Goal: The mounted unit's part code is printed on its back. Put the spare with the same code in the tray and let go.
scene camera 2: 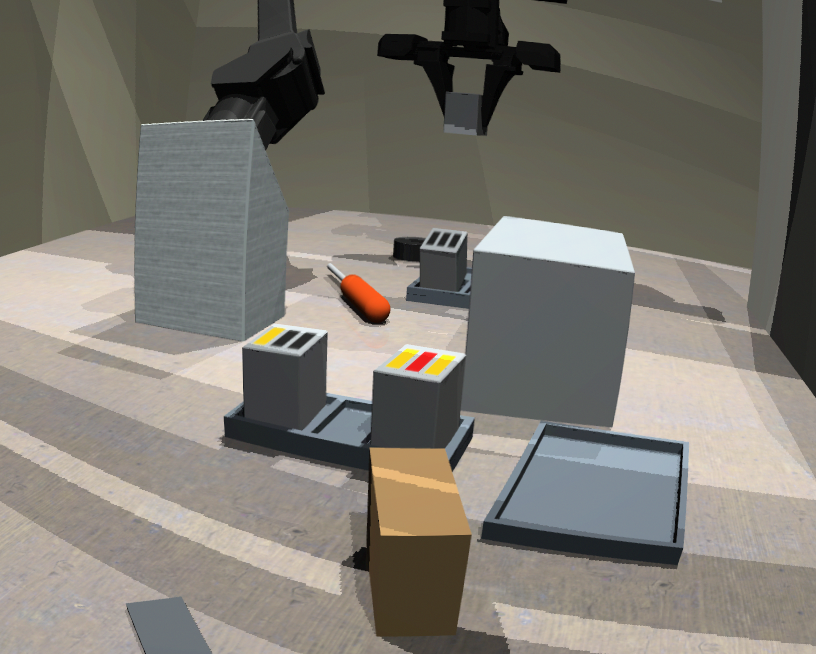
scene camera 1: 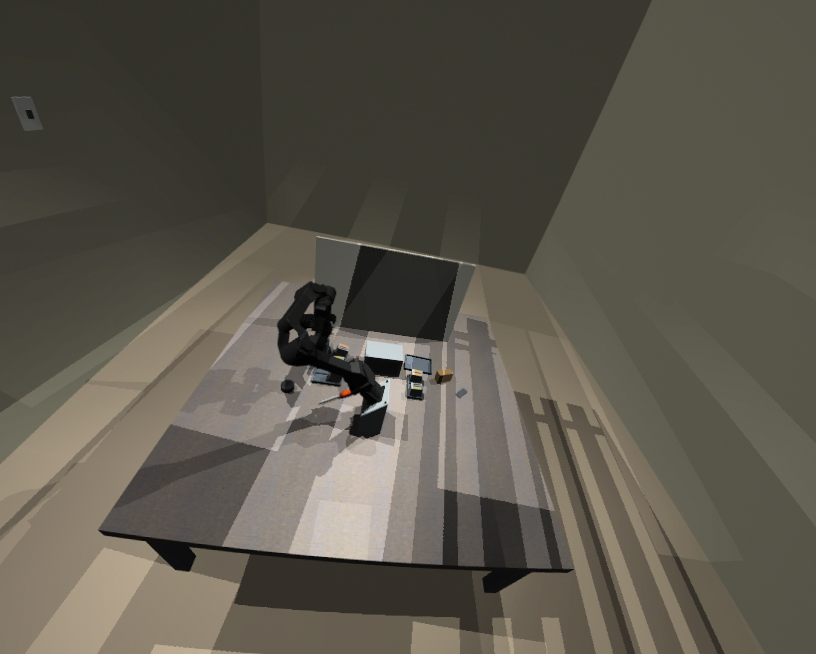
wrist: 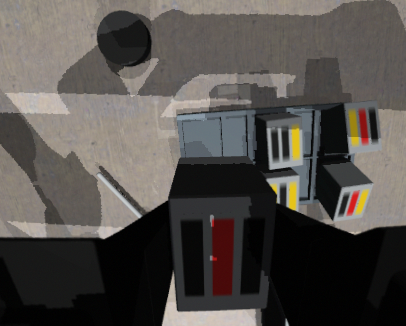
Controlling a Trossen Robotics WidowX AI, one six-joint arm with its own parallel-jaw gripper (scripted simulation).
Labels:
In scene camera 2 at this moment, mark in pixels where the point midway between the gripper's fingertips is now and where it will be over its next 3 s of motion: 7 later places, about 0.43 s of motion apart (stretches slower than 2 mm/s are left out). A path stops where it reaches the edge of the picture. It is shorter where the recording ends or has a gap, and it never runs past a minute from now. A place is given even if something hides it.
My gripper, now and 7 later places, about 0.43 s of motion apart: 466, 125; 512, 121; 557, 116; 598, 113; 628, 111; 646, 112; 660, 123; 654, 150

